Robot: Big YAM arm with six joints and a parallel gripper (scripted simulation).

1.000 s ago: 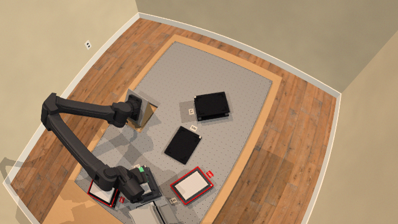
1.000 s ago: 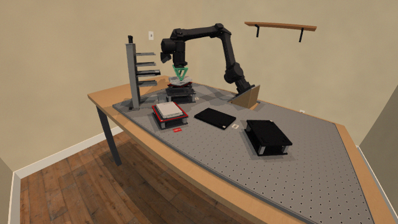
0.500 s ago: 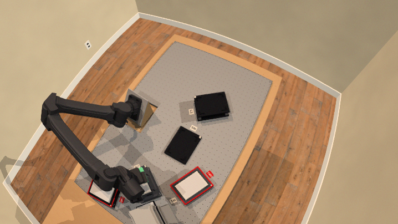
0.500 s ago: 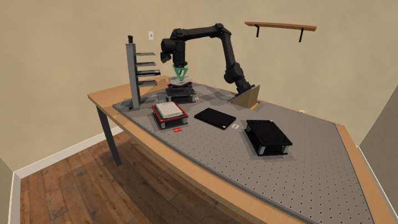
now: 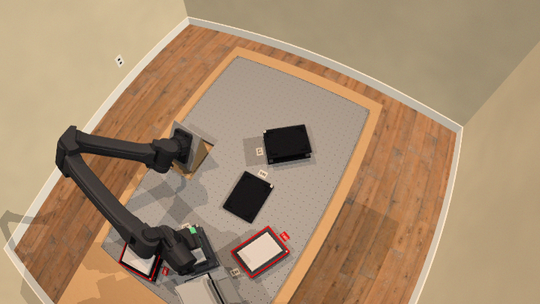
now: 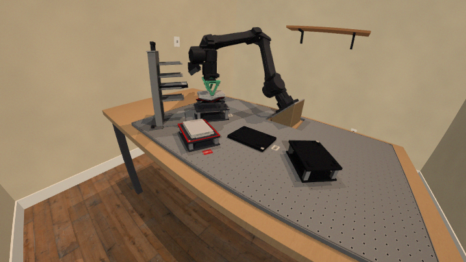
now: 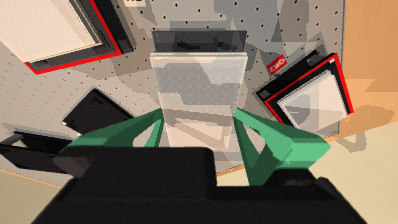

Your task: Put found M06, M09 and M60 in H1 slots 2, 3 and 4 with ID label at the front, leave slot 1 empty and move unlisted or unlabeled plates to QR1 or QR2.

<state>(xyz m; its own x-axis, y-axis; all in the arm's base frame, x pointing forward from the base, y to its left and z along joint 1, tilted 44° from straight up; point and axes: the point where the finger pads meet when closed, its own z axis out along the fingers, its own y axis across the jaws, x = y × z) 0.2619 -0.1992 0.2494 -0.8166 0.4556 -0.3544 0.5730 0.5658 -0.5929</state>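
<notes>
Now: hand 8 cm above the grey regrip nest. Also, from my hand: H1 deck label: 16 cm ahead, 13 cm below, 1 cm to the left; then dark plate: 14 cm ahead, 10 cm to the right, 4 cm above; then red-edged quarantine nest: 17 cm behind, 16 cm to the right, 10 cm below.
</notes>
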